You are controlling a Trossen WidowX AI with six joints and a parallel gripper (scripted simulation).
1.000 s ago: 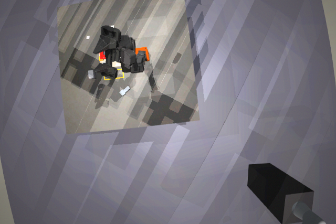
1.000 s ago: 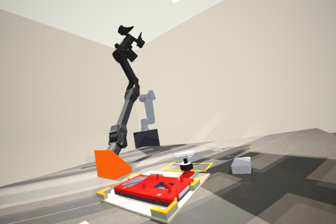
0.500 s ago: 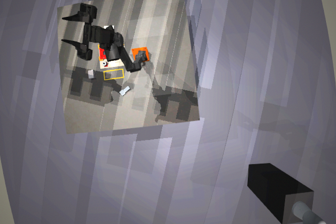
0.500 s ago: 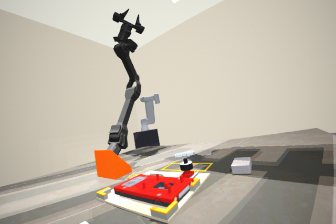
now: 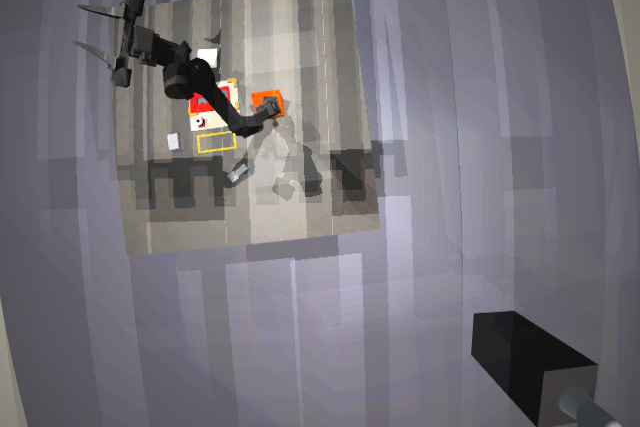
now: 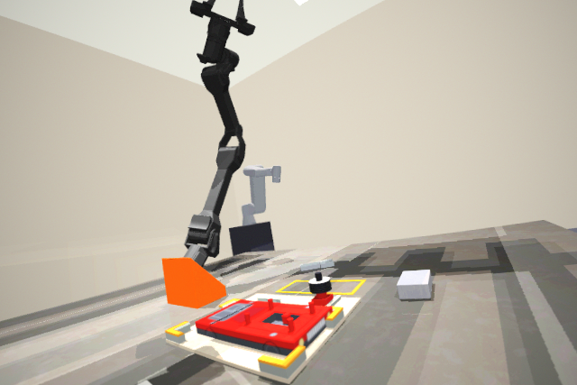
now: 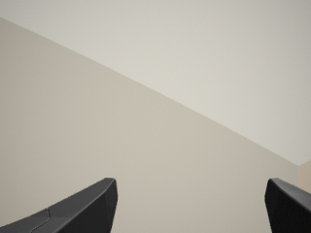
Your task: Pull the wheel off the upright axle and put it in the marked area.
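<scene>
My gripper tip is now 780 mm above the black wheel, 130 mm short of it and 10 mm to the left of it. From my gripper tip the other things lie so: white square 810 mm below, 340 mm to the right, 110 mm ahead; upright axle 780 mm below, 130 mm ahead, 10 mm to the right.
</scene>
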